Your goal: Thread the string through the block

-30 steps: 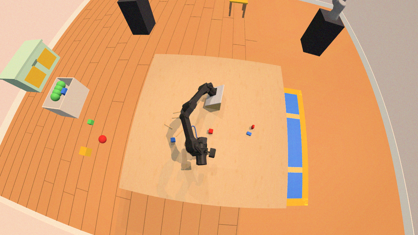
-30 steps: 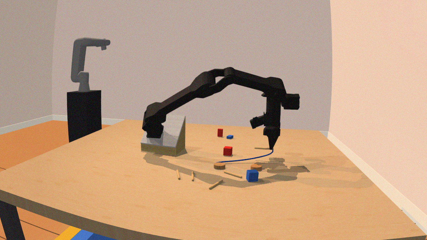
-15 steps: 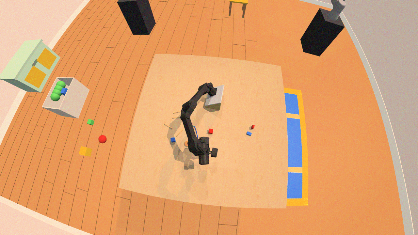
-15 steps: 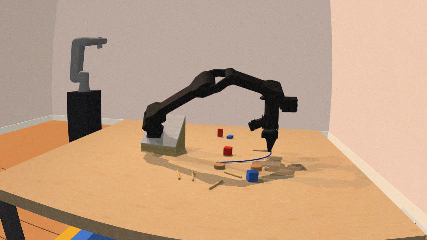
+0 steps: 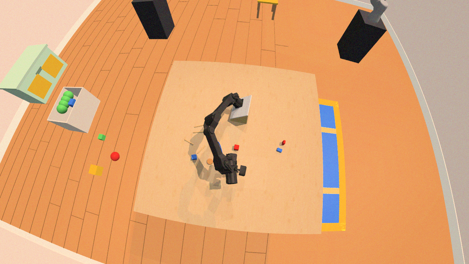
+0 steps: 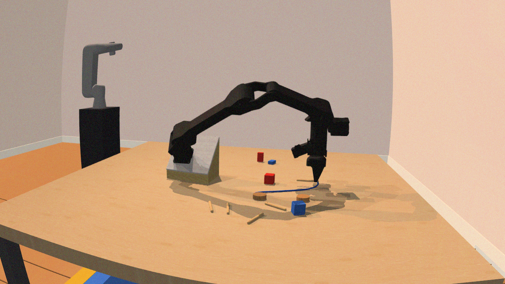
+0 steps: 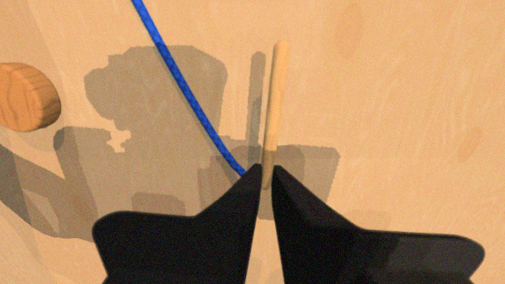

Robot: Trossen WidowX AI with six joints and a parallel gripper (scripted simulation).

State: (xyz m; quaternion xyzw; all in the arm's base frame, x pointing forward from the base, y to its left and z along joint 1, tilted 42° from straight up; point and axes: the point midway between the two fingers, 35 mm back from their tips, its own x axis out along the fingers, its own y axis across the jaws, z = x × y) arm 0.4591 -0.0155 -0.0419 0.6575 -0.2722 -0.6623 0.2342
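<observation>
Now: gripper tip 160 mm past the red cube and 10 mm to the right of it. Round my gripper tip: blue cube 40 mm behind, 260 mm to the right; then thin wooden stick 10 mm behind; then small blue piece 190 mm behind, 310 mm to the left, 10 mm below.
</observation>
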